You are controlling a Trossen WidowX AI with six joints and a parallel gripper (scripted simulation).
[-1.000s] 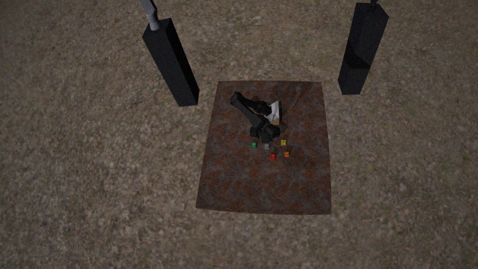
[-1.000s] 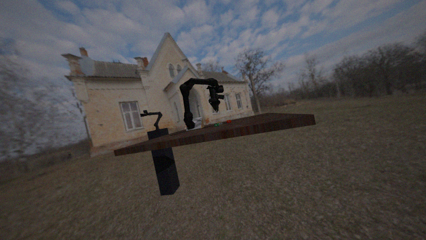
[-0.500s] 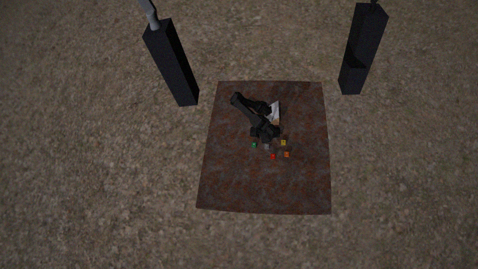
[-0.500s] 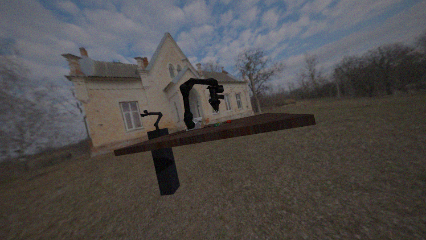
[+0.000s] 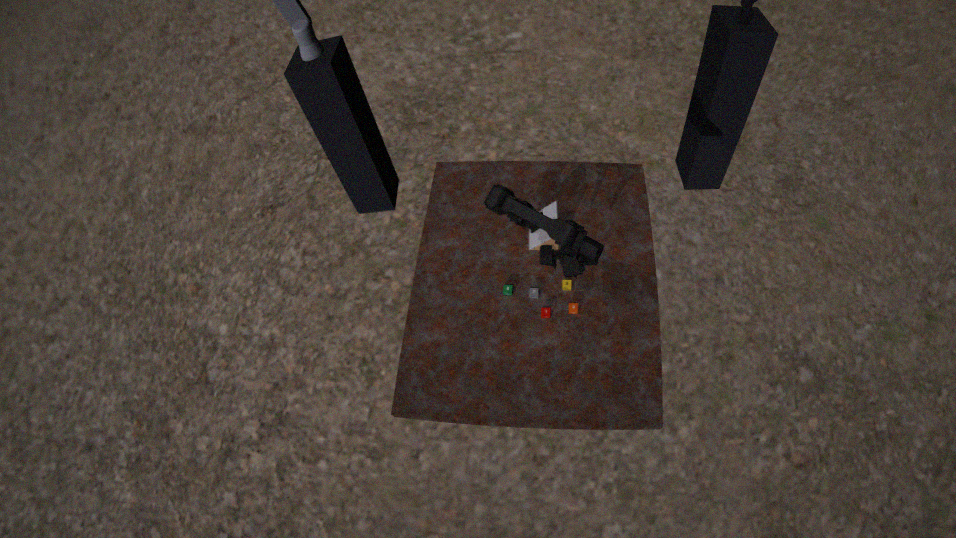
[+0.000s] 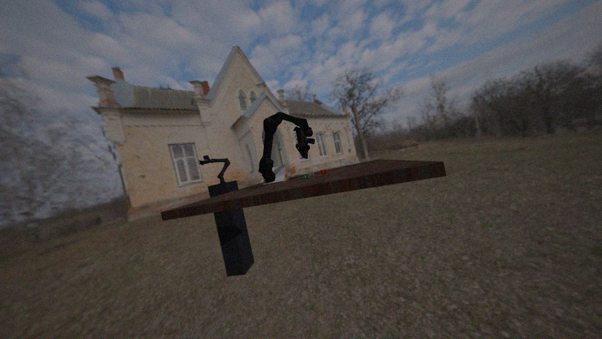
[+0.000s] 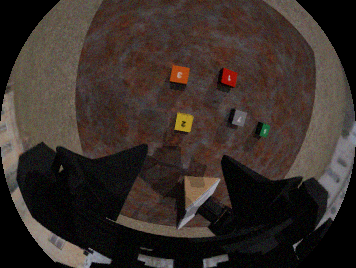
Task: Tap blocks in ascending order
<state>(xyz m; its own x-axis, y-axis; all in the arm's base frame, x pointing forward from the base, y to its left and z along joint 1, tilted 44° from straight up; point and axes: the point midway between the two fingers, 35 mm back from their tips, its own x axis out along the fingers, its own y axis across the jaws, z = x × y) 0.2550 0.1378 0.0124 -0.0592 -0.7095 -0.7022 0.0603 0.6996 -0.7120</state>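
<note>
Now: the green block 210 mm to the right of my gripper tip, 110 mm below it and 10 mm ahead of it. From my gripper tip the other things lie so: grey block 120 mm to the right, 110 mm below, 30 mm ahead; orange block 110 mm below, 100 mm ahead, 20 mm to the left; yellow block 110 mm below, 10 mm ahead.
</note>
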